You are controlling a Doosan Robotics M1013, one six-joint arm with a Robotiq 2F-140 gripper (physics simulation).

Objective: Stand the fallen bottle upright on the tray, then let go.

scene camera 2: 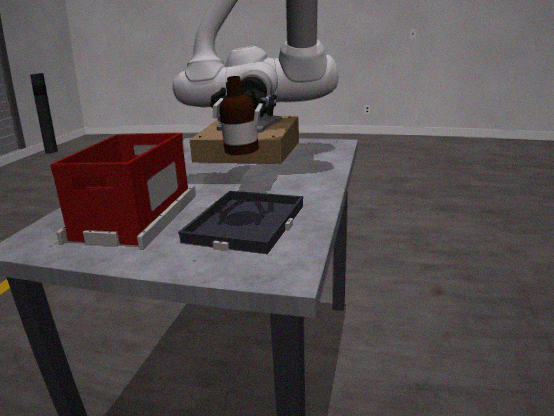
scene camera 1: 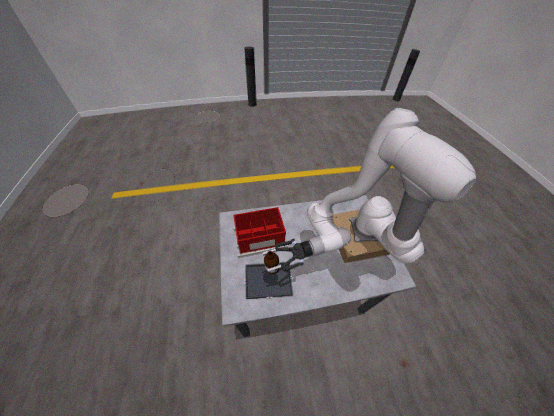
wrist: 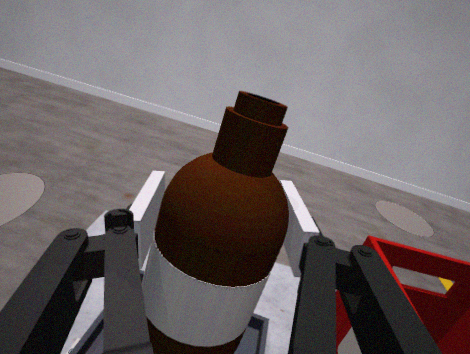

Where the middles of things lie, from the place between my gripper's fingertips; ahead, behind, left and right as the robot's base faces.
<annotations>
The brown bottle (scene camera 2: 237,110) is 3 cm behind my hand, 1 cm to the right of it and 1 cm below it.
</annotations>
